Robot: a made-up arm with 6 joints. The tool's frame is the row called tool.
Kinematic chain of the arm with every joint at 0, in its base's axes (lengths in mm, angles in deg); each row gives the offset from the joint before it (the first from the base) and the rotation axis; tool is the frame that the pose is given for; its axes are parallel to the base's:
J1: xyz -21 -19 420 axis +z
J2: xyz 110 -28 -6 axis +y
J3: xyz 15 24 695 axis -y
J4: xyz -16 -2 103 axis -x
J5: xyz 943 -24 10 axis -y
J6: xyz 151 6 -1 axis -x
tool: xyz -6 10 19
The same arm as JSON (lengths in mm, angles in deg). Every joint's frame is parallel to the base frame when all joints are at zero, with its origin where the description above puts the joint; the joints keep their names.
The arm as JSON. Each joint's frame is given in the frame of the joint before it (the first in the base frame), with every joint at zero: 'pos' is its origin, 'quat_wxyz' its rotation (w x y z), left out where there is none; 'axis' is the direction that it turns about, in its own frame. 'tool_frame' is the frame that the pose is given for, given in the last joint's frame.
{
  "length_unit": "mm",
  "angle_unit": "deg",
  "joints": [
    {
      "joint": "J1",
      "pos": [
        -21.0,
        -19.0,
        420.0
      ],
      "axis": "+z"
    },
    {
      "joint": "J2",
      "pos": [
        110.0,
        -28.0,
        -6.0
      ],
      "axis": "+y"
    },
    {
      "joint": "J3",
      "pos": [
        15.0,
        24.0,
        695.0
      ],
      "axis": "-y"
    },
    {
      "joint": "J4",
      "pos": [
        -16.0,
        -2.0,
        103.0
      ],
      "axis": "-x"
    },
    {
      "joint": "J5",
      "pos": [
        943.0,
        -24.0,
        10.0
      ],
      "axis": "-y"
    },
    {
      "joint": "J6",
      "pos": [
        151.0,
        6.0,
        -1.0
      ],
      "axis": "-x"
    }
  ],
  "tool_frame": {
    "pos": [
      -6.0,
      10.0,
      19.0
    ]
  }
}

